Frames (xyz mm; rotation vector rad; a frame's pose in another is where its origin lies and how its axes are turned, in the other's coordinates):
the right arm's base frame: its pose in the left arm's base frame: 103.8 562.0 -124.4 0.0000 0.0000 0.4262
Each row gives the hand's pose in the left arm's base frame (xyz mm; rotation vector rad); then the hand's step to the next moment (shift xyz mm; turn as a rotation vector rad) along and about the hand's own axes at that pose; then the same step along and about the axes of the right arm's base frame.
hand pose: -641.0 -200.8 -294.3 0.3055 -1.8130 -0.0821
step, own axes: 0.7 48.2 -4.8 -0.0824 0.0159 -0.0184
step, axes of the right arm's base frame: 16.2 44.0 12.3 0.0467 0.0203 -0.0692
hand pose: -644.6 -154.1 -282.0 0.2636 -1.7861 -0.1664
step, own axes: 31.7 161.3 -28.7 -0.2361 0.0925 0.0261
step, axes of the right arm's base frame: 67.3 131.7 77.2 0.0779 0.1308 -0.2044
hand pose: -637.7 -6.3 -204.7 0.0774 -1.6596 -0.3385
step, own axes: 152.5 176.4 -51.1 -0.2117 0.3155 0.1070
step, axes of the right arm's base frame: 102.6 86.6 197.4 0.1241 0.3520 -0.1283
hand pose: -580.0 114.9 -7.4 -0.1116 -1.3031 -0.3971
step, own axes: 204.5 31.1 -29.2 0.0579 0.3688 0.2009
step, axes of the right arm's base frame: 62.3 -56.2 191.3 0.1211 0.3729 0.1613
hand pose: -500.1 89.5 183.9 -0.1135 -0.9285 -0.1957
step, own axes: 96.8 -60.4 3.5 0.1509 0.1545 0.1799
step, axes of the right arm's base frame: 8.2 -80.4 80.7 0.0507 0.1588 0.2263
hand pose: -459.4 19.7 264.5 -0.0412 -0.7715 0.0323
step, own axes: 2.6 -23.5 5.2 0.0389 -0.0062 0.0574
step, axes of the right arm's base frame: -10.9 -20.6 6.7 -0.0122 0.0023 0.0685
